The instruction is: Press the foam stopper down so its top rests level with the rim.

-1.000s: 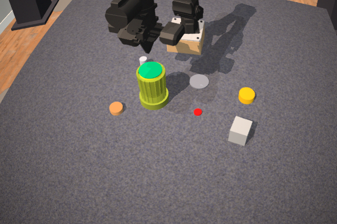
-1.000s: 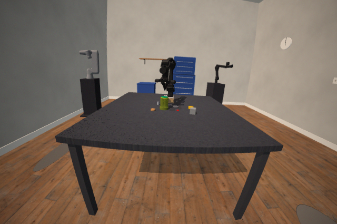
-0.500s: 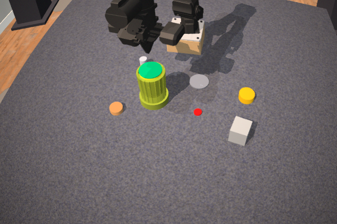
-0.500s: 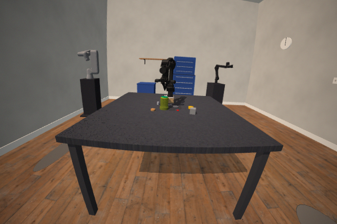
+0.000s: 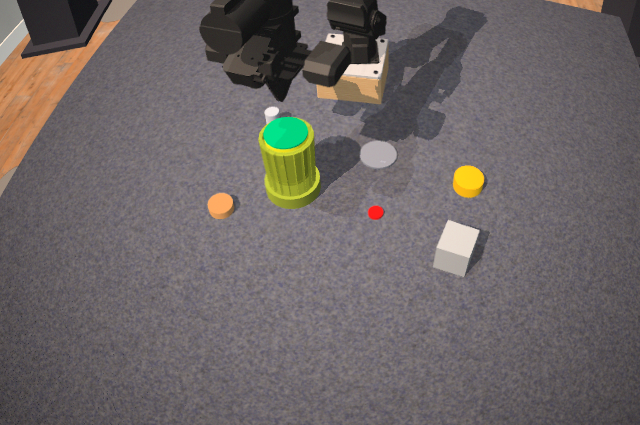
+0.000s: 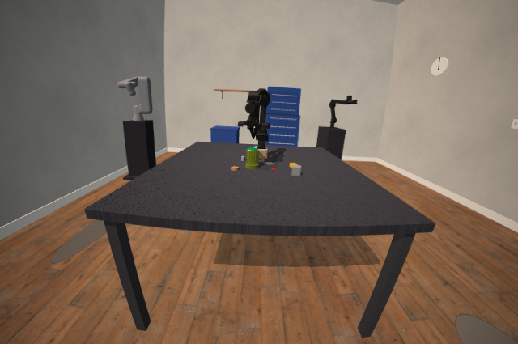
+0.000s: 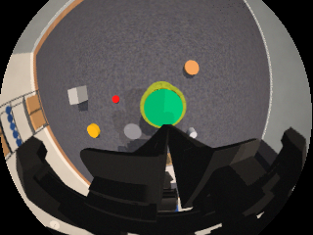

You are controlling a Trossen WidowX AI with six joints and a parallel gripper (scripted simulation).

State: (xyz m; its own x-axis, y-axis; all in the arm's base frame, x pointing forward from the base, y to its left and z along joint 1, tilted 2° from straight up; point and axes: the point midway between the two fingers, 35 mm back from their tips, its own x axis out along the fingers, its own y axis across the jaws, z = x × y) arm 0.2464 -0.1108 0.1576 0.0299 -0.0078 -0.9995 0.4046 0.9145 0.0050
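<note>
Now: hand 110 mm above the green foam stopper. Also, from my hand: red dot: 210 mm below, 120 mm to the left, 60 mm ahead; then grey disc: 210 mm below, 130 mm to the left, 60 mm behind; then orange disc: 210 mm below, 110 mm to the right, 40 mm ahead.
</note>
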